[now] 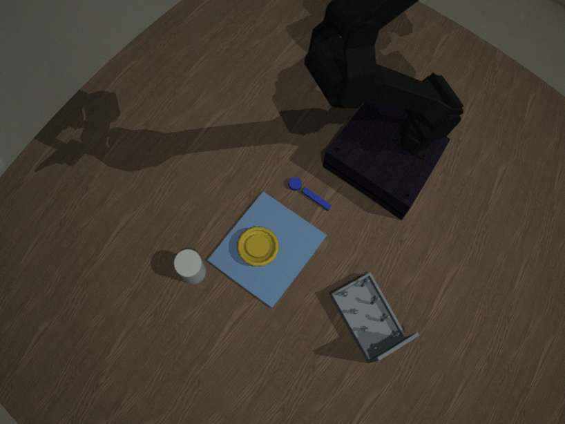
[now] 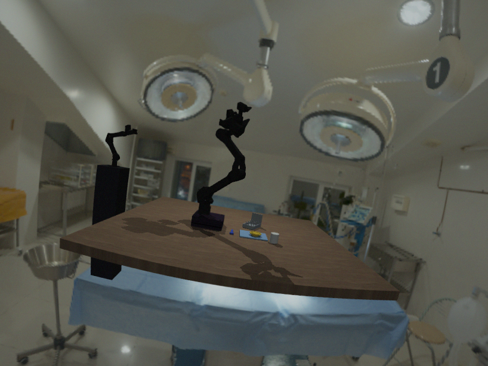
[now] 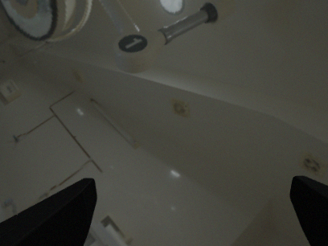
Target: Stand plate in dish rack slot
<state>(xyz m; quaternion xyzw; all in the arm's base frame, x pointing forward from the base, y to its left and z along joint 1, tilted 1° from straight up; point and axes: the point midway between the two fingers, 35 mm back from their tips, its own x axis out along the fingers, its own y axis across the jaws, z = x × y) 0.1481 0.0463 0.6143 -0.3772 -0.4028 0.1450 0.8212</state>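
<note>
My gripper tip is 130 mm short of the yellow plate, 180 mm to the left of it and 680 mm above it. Also, from my gripper tip: light blue mat: 120 mm ahead, 170 mm to the right, 690 mm below; grey dish rack: 130 mm ahead, 30 mm to the left, 670 mm below; blue spoon: 170 mm to the right, 690 mm below.
</note>
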